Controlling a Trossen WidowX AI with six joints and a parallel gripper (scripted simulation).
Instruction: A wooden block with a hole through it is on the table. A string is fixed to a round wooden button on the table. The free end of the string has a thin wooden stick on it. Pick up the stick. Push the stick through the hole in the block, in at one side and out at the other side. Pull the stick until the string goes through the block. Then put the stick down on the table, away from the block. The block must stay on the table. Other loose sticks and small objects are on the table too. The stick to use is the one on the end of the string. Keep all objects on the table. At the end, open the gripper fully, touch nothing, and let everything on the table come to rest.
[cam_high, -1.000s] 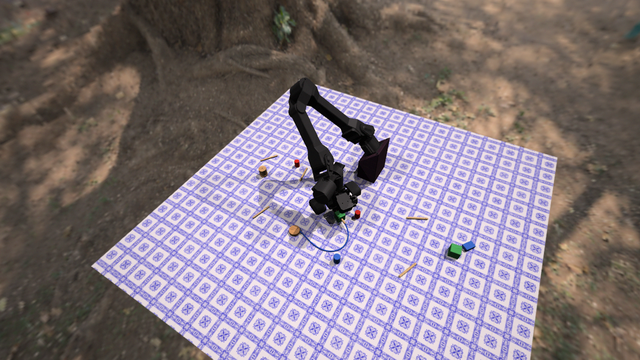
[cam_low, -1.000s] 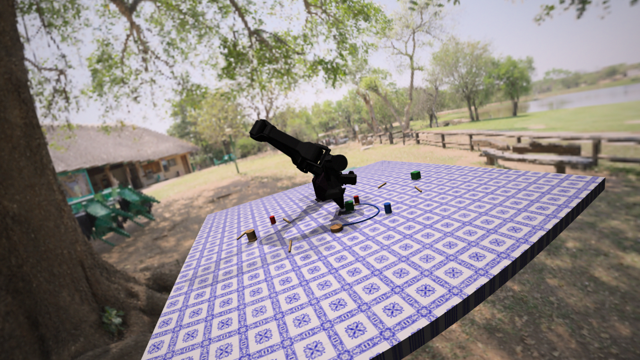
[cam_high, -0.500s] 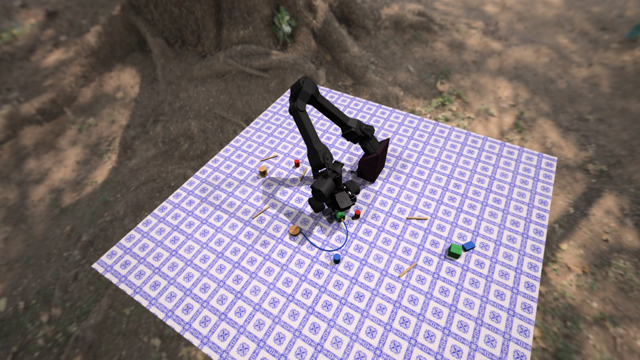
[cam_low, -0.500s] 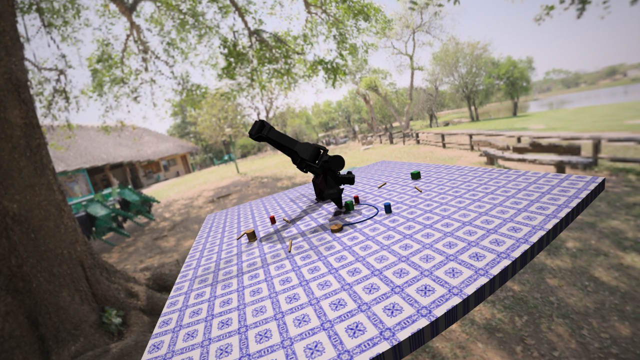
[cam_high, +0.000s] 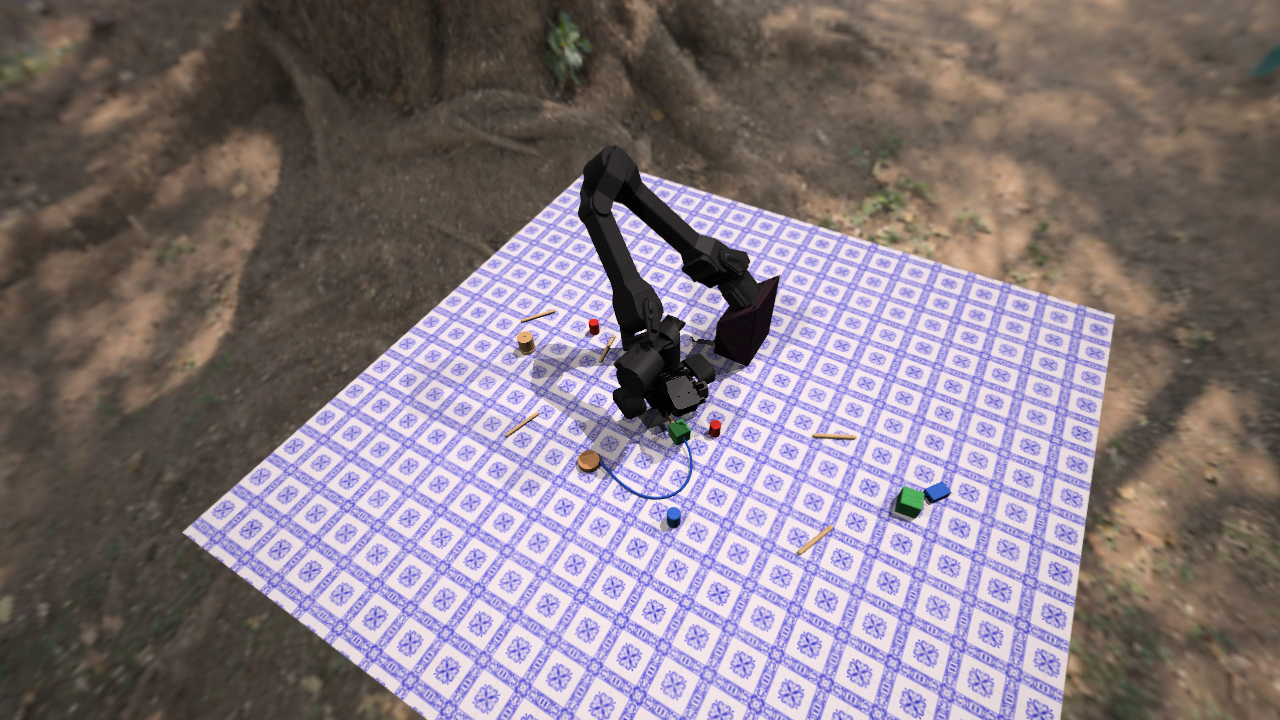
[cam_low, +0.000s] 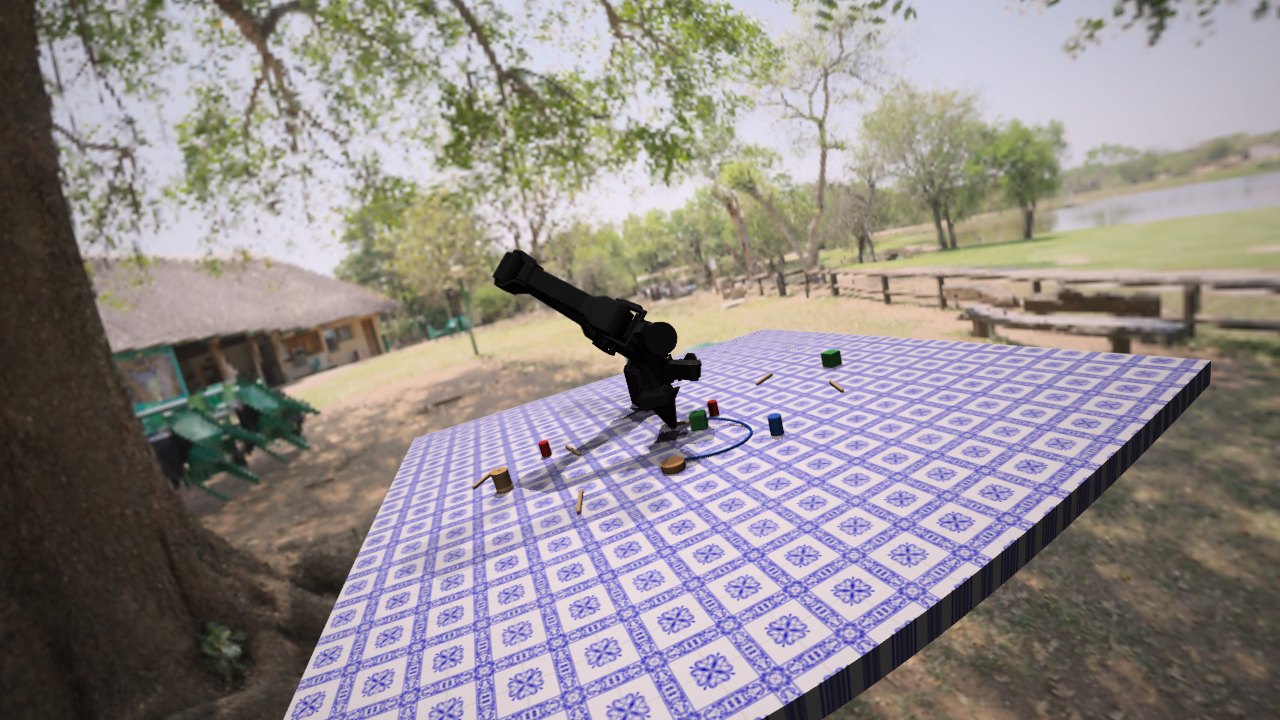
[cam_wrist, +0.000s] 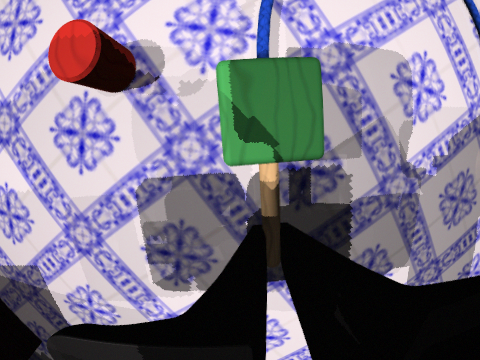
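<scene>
The string lies 5 cm to the left of my gripper tip, 3 cm ahead of it and 1 cm above it. Round my gripper tip: round wooden button 16 cm ahead, 7 cm to the right; thin stick 4 cm to the left, 2 cm ahead, 1 cm above; blue cylinder 18 cm ahead, 12 cm to the left, 1 cm above.
</scene>
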